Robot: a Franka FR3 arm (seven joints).
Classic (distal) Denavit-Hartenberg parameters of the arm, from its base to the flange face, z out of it. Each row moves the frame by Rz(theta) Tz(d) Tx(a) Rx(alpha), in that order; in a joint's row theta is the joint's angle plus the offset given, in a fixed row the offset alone. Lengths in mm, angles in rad.
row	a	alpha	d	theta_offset
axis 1	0	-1.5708	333	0
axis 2	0	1.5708	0	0
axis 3	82.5	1.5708	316	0
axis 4	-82.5	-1.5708	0	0
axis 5	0	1.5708	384	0
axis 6	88	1.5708	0	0
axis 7	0	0	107	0
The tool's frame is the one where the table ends.
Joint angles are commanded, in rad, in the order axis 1, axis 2, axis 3, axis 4, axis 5, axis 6, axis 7. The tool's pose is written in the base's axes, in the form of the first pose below.
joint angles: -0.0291 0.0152 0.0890 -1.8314 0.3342 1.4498 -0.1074
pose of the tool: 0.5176 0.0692 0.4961 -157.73 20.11 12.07
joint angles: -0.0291 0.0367 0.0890 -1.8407 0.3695 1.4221 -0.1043
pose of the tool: 0.5159 0.0734 0.4816 -154.91 23.04 12.91
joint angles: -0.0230 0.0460 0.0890 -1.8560 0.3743 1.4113 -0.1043
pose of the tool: 0.5128 0.0771 0.4703 -154.13 24.93 13.71
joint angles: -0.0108 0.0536 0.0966 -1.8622 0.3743 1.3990 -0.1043
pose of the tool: 0.5094 0.0873 0.4636 -153.69 26.33 15.28
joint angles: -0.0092 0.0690 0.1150 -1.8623 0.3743 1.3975 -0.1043
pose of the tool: 0.5093 0.0973 0.4558 -153.31 27.23 16.62
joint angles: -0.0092 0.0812 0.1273 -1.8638 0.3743 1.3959 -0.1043
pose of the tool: 0.5090 0.1034 0.4491 -152.97 28.05 17.52
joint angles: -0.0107 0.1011 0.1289 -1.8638 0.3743 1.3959 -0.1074
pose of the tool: 0.5112 0.1034 0.4389 -152.46 29.05 17.90
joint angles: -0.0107 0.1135 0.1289 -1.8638 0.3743 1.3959 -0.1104
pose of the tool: 0.5125 0.1034 0.4326 -152.12 29.64 18.21
